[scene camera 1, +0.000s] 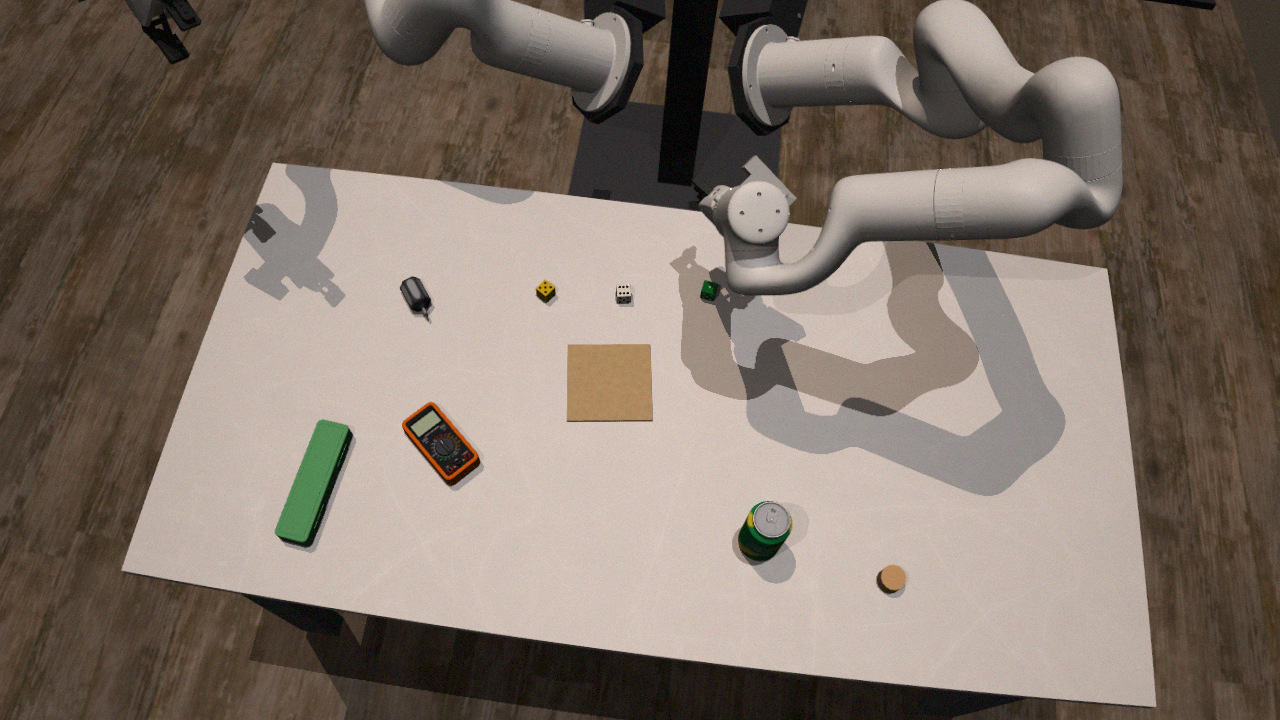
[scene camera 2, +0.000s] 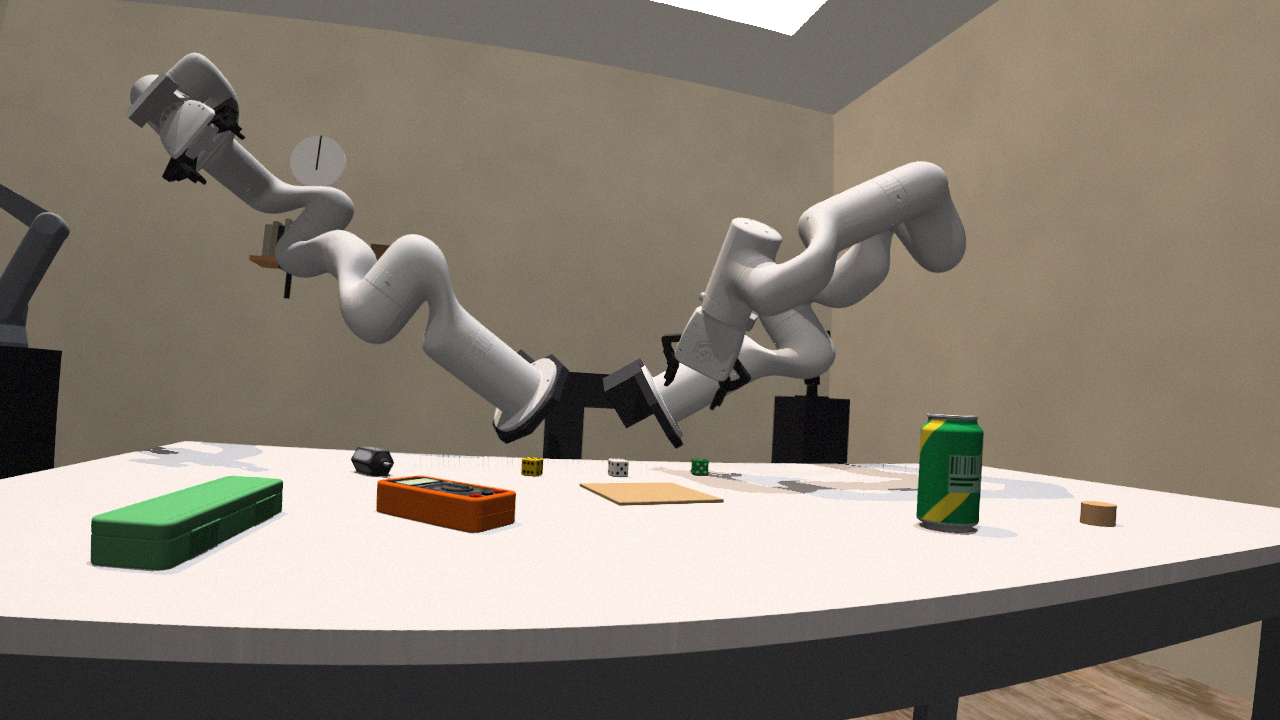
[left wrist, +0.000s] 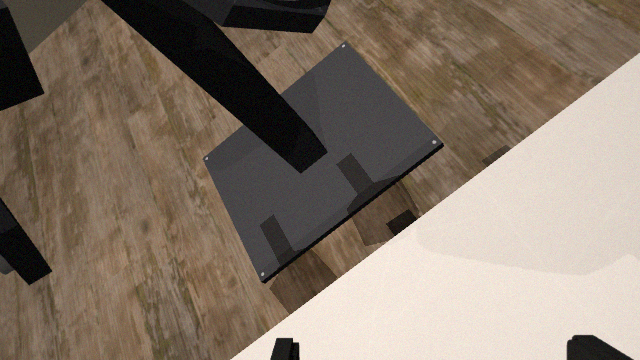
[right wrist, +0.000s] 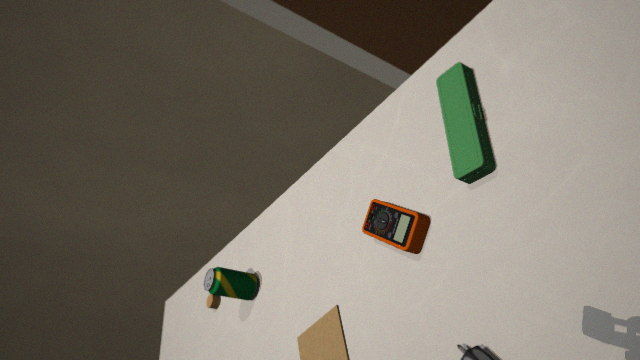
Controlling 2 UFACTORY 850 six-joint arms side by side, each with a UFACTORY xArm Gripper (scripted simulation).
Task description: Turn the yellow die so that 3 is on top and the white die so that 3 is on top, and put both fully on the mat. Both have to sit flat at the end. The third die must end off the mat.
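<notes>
A tan mat and a green case can be seen, along with a dark faceted object and a wooden disc. The left gripper is visible too, and so is the right gripper, which scene camera 1 also shows.
</notes>
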